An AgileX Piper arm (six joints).
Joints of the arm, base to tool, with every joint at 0 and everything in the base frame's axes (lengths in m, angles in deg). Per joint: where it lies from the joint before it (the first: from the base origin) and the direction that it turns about. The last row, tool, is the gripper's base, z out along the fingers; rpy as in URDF.
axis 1: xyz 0 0 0.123 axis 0 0 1
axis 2: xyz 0 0 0 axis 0 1 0
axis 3: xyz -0.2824 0 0.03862 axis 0 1 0
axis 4: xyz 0.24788 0 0.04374 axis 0.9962 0 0.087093
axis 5: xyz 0 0 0 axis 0 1 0
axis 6: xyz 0.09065 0 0.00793 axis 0.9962 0 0.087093
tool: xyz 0 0 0 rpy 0 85 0
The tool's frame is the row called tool.
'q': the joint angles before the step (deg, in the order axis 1, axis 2, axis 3, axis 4, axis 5, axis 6). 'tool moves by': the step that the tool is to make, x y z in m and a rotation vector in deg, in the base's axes. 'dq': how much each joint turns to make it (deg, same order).
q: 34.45 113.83 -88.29 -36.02 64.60 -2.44
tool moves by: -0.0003 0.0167 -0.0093 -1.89 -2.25 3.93
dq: 2.39 1.73 0.01 -3.81 -2.19 1.35
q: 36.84 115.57 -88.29 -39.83 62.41 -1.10
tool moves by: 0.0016 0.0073 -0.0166 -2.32 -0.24 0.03
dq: 1.05 2.64 -0.08 -2.56 0.12 2.47
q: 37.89 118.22 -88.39 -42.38 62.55 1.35
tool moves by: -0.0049 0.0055 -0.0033 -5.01 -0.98 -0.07
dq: 1.82 1.05 0.00 -4.08 3.50 1.85
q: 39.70 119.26 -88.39 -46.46 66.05 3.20
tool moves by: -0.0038 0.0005 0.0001 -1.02 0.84 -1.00
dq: 0.45 0.00 0.00 0.40 1.92 0.04
